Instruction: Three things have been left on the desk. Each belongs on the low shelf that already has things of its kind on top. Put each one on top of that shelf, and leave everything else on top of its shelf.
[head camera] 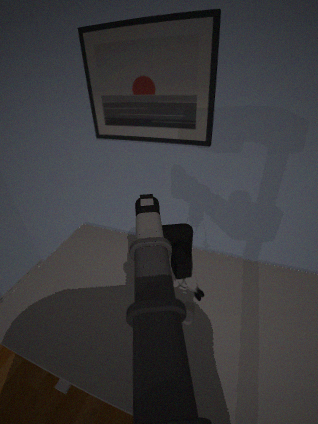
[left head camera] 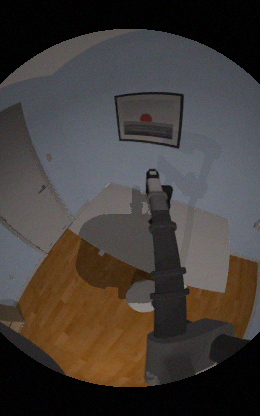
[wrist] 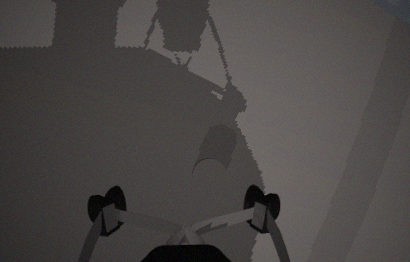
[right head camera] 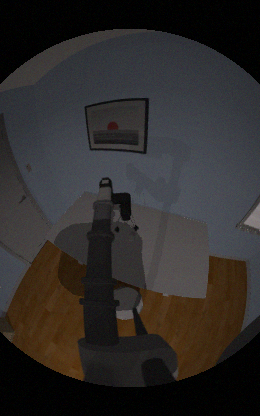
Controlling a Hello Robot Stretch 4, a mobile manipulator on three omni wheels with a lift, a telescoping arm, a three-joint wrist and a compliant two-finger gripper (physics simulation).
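Where they show: gripper, fingertip midpoint: [wrist: 185, 201] [right head camera: 126, 230]; robot's base at its link origin: [left head camera: 143, 294] [right head camera: 124, 302].
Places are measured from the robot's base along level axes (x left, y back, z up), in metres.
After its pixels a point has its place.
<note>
A small grey, cylinder-like object [wrist: 217, 145] is on the pale desk [head camera: 280, 310] @(x -0.509, y -0.533, z 0.693 m) [left head camera: 210, 250] @(x -0.556, y -0.318, z 0.693 m) [right head camera: 185, 255] @(x -0.550, y -0.323, z 0.693 m) [wrist: 310, 100] @(x -0.289, y -0.671, z 0.693 m). In the wrist view it lies beyond the fingertips, slightly right of the middle, in shadow; its colour nearly matches the desk, so its kind and exact outline are unclear. My gripper [right head camera: 126, 228] @(x -0.087, y -0.542, z 0.841 m) [wrist: 185, 201] @(x -0.087, y -0.542, z 0.841 m) is open, its two black fingertips wide apart with nothing between them. It hangs over the desk, on the near side of the object. In the head view the arm covers part of the gripper. The low shelves do not show.
A framed picture [head camera: 150, 111] @(x -0.044, y -1.056, z 1.376 m) [left head camera: 151, 130] @(x -0.067, y -1.045, z 1.361 m) [right head camera: 116, 137] @(x -0.053, y -1.051, z 1.367 m) hangs on the blue wall behind the desk. A door [left head camera: 25, 175] @(x 1.363, y -0.943, z 1.183 m) stands at the left. A round white-sided object [left head camera: 142, 306] @(x 0.017, y 0.129, z 0.187 m) [right head camera: 129, 314] @(x -0.047, y 0.142, z 0.187 m) stands on the wooden floor by the desk's front edge. My arm crosses the desk.
</note>
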